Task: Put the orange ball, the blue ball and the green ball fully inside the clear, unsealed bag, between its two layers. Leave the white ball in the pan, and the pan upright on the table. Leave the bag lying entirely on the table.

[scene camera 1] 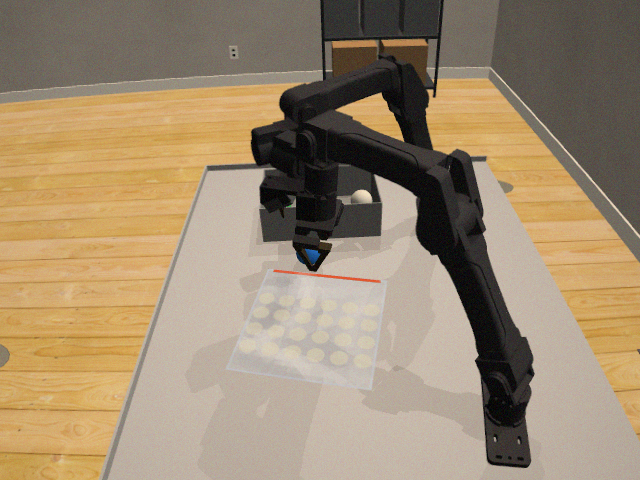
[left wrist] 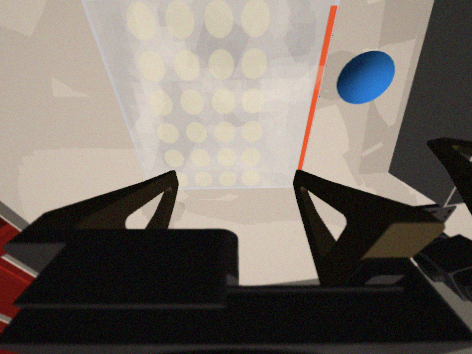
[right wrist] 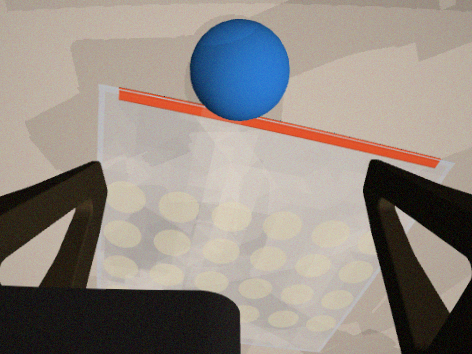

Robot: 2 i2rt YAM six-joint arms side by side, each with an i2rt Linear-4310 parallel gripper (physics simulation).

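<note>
The clear bag (scene camera 1: 310, 330) (left wrist: 280, 150) (right wrist: 150, 160) lies flat on the table, its red-edged side facing the pan (scene camera 1: 356, 222) (left wrist: 430, 100). The blue ball (scene camera 1: 309, 255) (left wrist: 366, 77) (right wrist: 240, 70) rests between that edge and the pan. The white ball (scene camera 1: 361, 197) is in the upright pan. A sliver of the green ball (scene camera 1: 290, 205) shows there. The orange ball does not show. My left gripper (scene camera 1: 312, 260) (left wrist: 235, 176) is open and empty above the bag. My right gripper (right wrist: 235, 175) is open and empty, mostly hidden behind the left arm in the scene view.
The two arms overlap above the pan and bag. In the left wrist view, a finger of the right gripper is close at the right. The left arm's base (scene camera 1: 506, 444) stands at the table's near right. A raised edge (scene camera 1: 165, 273) borders the table. A shelf rack stands beyond.
</note>
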